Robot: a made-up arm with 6 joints.
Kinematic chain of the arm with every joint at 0, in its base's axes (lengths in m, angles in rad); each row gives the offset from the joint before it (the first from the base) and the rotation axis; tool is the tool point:
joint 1: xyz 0 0 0.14 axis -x
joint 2: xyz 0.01 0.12 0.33 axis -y
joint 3: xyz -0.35 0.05 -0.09 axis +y
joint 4: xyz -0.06 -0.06 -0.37 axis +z
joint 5: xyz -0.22 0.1 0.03 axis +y
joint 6: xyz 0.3 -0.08 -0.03 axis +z
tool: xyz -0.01 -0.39 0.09
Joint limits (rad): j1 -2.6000..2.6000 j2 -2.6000..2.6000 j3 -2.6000..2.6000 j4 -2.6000..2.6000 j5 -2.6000..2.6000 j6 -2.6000..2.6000
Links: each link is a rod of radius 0.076 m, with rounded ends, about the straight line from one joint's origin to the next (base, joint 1, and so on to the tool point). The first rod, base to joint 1, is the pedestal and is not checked.
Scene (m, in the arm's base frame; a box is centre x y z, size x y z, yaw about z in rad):
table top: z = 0
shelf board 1: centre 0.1 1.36 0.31 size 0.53 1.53 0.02 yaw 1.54
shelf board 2: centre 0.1 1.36 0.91 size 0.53 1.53 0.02 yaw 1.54
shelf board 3: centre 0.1 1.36 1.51 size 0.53 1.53 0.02 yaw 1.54
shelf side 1: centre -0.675 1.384 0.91 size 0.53 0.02 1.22 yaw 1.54
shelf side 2: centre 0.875 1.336 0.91 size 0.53 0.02 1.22 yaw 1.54
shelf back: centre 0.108 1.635 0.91 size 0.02 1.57 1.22 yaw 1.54
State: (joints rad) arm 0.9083 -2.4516 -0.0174 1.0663 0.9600 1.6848
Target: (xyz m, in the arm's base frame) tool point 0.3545 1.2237 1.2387
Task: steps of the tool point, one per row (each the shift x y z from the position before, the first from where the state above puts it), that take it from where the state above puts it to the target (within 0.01 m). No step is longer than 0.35 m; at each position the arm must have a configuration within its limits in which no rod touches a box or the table.
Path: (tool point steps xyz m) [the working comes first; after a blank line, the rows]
Joints at the target: 0.8125 -2.5295 0.4967 0.9898 1.5531 1.8153
Straight joint move there: touches shelf board 2.

1: -0.0234 -0.1938 0.0165
2: 0.0111 -0.2045 -0.0165
3: 0.1687 0.0724 0.2570
4: 0.2453 -0.0160 0.2058
5: 0.2822 -0.0905 0.1090
6: 0.0016 0.1219 0.0340
7: 0.0018 0.1159 0.0116
8: 0.0037 0.1071 -0.0115
9: 0.0066 0.0952 -0.0341

